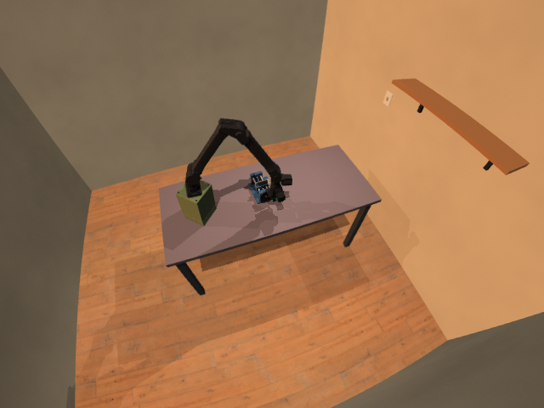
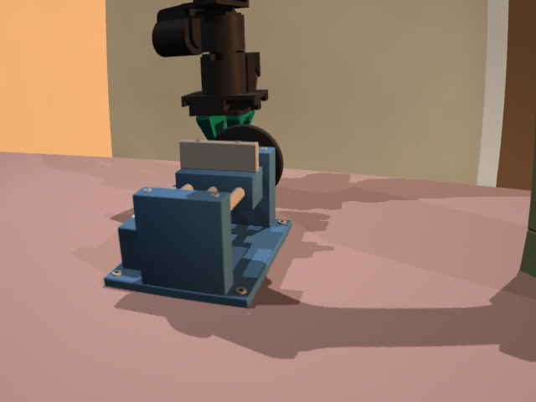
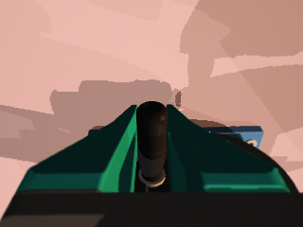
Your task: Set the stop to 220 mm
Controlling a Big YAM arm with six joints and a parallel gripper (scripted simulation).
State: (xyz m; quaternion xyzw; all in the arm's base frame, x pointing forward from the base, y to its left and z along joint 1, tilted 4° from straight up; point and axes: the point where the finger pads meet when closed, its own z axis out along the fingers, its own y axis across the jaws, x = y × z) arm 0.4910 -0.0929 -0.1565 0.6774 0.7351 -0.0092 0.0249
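My hand is 30 mm past the grey stop plate, 140 mm to the right of it and 20 mm below it. From my hand the other things lie so: black crank handle (10 mm to the left).
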